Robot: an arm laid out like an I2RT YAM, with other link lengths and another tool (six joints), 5 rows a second.
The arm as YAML. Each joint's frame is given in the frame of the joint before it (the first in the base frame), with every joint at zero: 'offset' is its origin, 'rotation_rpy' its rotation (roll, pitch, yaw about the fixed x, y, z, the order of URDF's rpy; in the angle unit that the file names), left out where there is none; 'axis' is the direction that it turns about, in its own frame. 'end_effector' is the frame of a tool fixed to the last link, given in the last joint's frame.
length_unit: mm
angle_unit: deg
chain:
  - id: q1
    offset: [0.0, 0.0, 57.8]
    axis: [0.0, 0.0, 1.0]
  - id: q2
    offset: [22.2, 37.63, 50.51]
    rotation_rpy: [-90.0, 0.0, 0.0]
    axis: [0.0, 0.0, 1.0]
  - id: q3
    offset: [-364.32, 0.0, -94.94]
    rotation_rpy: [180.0, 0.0, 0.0]
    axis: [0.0, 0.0, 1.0]
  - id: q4
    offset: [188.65, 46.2, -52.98]
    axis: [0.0, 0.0, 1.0]
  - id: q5
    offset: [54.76, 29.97, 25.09]
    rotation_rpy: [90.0, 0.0, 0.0]
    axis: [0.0, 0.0, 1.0]
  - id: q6
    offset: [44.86, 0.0, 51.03]
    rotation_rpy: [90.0, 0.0, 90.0]
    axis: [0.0, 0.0, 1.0]
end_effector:
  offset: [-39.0, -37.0, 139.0]
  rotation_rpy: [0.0, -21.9, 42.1]
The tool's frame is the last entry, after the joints.
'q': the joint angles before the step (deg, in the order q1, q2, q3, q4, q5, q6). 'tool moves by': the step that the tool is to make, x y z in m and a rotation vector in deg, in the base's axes. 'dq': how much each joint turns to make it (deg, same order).
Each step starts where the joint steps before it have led.
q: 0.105 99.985 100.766 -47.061 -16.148 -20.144
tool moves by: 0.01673 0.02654 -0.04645 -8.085 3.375 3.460
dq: 6.198 4.583 -0.876 0.937 7.714 -3.248
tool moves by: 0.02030 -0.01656 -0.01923 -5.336 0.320 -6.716
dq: 1.363 1.954 -0.368 1.555 9.163 3.001
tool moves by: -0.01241 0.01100 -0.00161 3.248 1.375 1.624
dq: 0.194 -1.126 -2.416 0.384 -3.563 0.967
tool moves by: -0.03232 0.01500 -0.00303 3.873 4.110 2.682
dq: 0.636 -2.587 -3.670 -2.352 -4.780 0.929
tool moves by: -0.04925 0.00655 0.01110 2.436 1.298 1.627
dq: 0.966 -6.843 -6.095 -1.510 -2.537 0.908
